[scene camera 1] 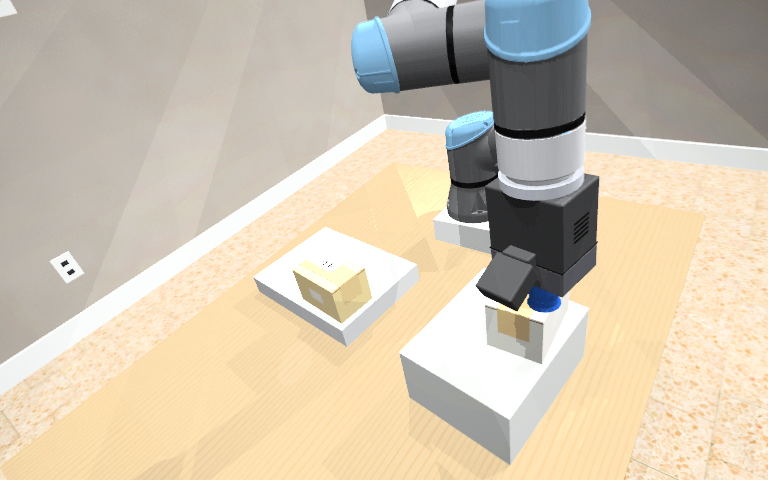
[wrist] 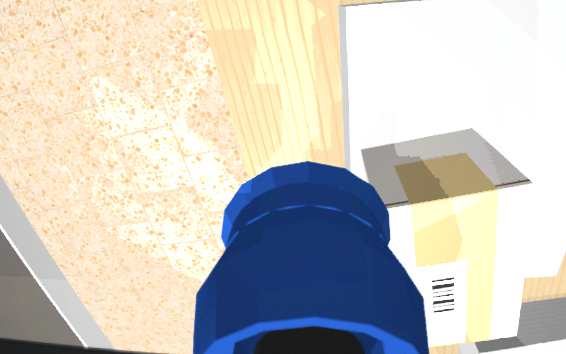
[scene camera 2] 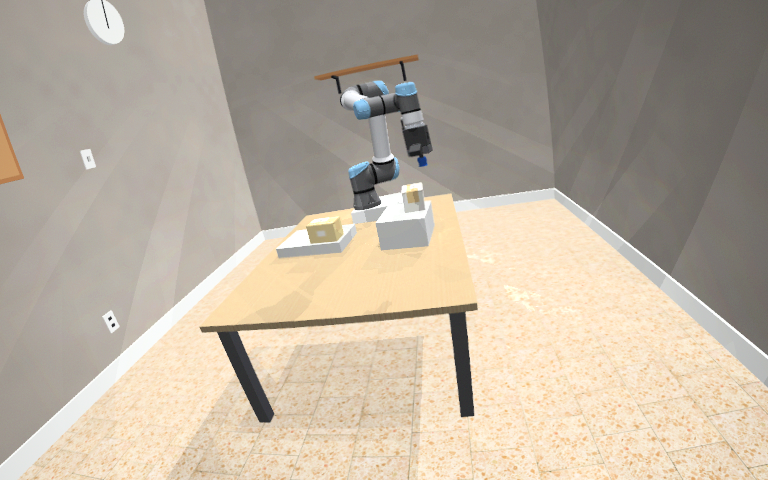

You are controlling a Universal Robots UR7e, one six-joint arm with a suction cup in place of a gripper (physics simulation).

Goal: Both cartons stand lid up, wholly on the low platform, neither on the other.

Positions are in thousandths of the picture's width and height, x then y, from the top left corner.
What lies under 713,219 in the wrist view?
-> A tall white block.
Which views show the tall white block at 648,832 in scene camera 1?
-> Scene camera 1, the wrist view and scene camera 2: all of them.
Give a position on a tall white block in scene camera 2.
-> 516,478
